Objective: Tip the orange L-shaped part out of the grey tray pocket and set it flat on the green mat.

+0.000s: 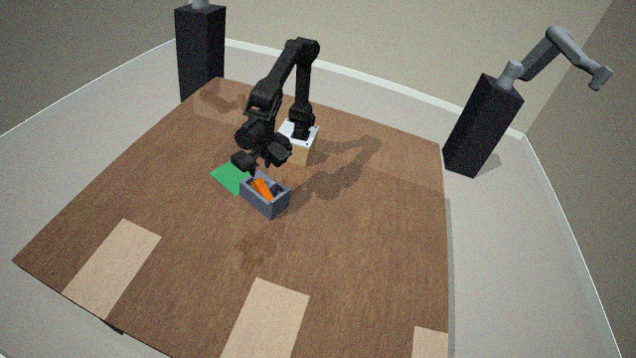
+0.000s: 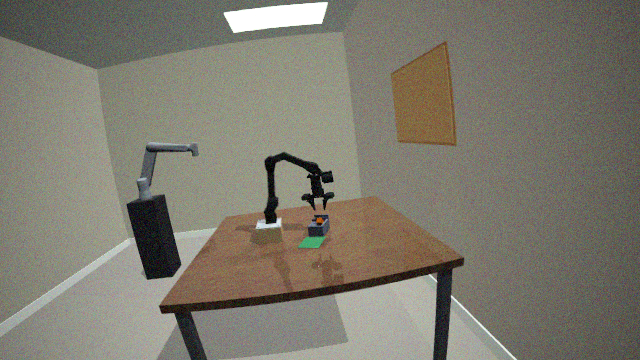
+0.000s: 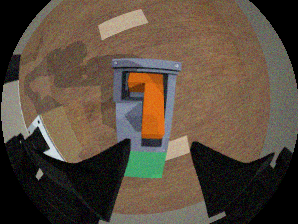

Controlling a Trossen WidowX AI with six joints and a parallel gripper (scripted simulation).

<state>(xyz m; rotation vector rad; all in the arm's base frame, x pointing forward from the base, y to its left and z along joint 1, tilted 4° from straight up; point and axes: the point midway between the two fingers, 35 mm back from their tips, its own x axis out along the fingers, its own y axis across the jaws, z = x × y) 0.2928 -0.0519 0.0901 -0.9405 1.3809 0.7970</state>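
My gripper tip is now 10 mm past the orange L-shaped part, 40 mm to the right of it and 100 mm above it. From my gripper tip the other things lie so: green mat: 80 mm behind, 120 mm to the right, 160 mm below.
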